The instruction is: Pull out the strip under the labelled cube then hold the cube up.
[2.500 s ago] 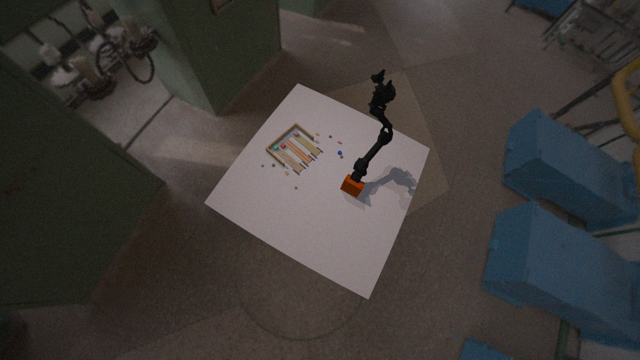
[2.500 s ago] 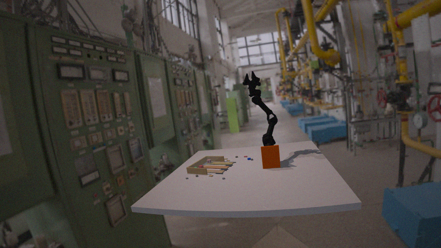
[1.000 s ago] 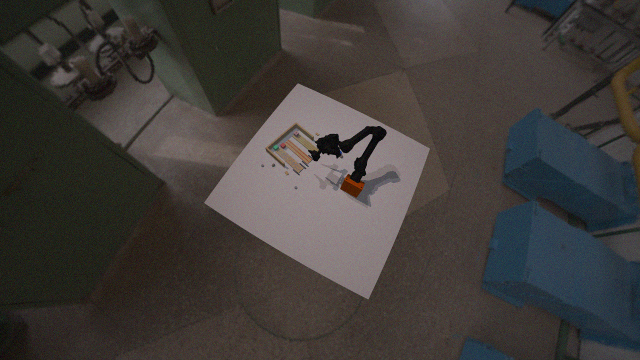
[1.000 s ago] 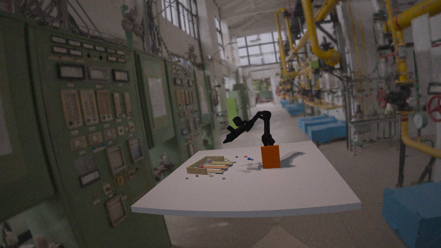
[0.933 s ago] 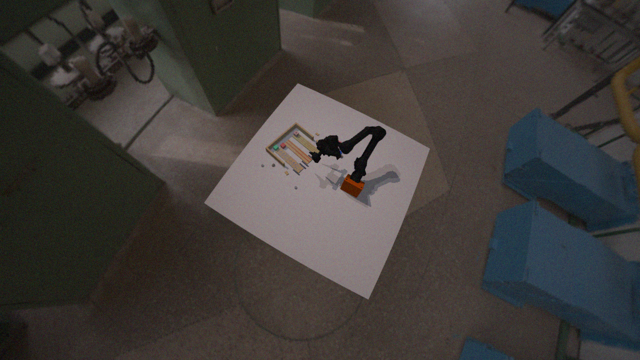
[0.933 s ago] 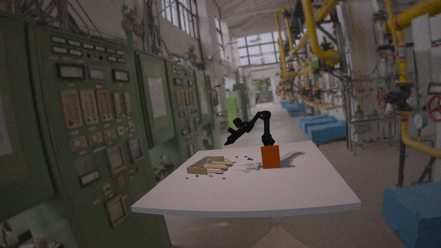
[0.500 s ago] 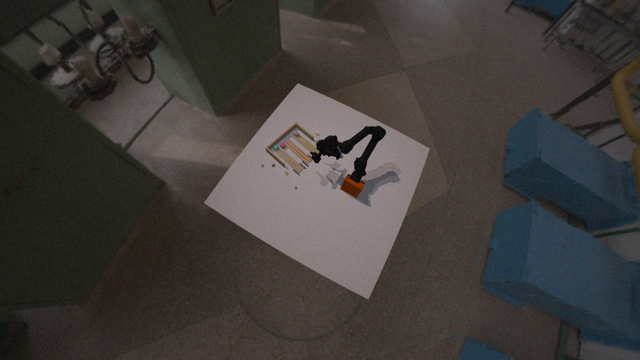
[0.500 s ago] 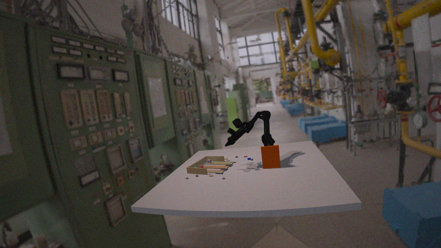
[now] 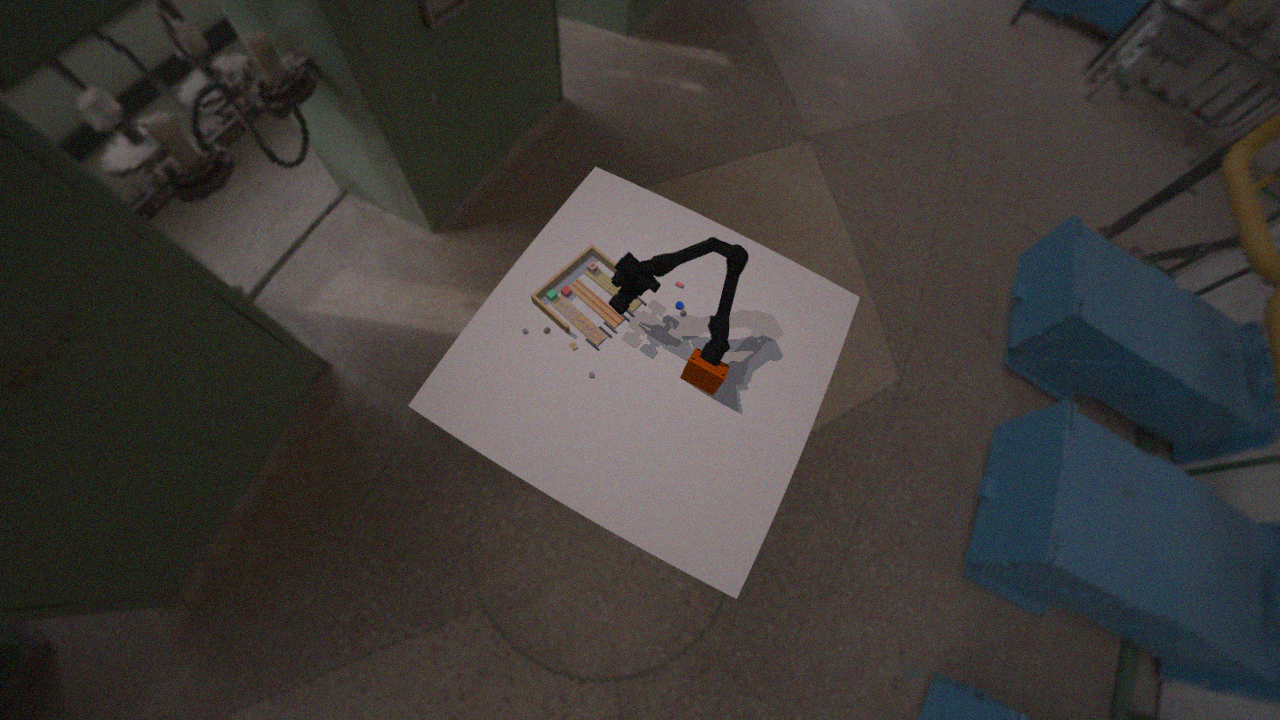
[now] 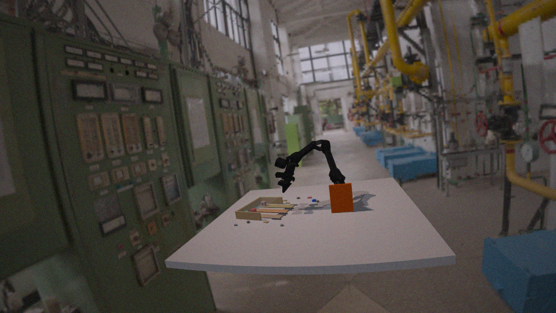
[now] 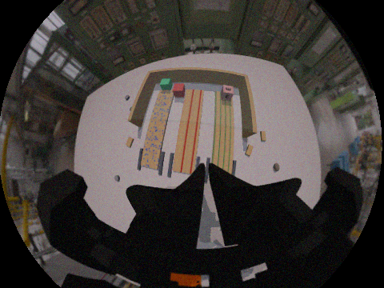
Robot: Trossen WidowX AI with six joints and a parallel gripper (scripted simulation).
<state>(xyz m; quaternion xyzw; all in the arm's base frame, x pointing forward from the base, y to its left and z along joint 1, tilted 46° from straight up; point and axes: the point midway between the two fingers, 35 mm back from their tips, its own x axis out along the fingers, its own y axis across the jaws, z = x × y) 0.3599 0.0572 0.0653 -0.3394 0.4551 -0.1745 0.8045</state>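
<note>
Now: the small blue piece 16 cm to the right of my gripper tip, 16 cm behind it and 12 cm below it.
</note>
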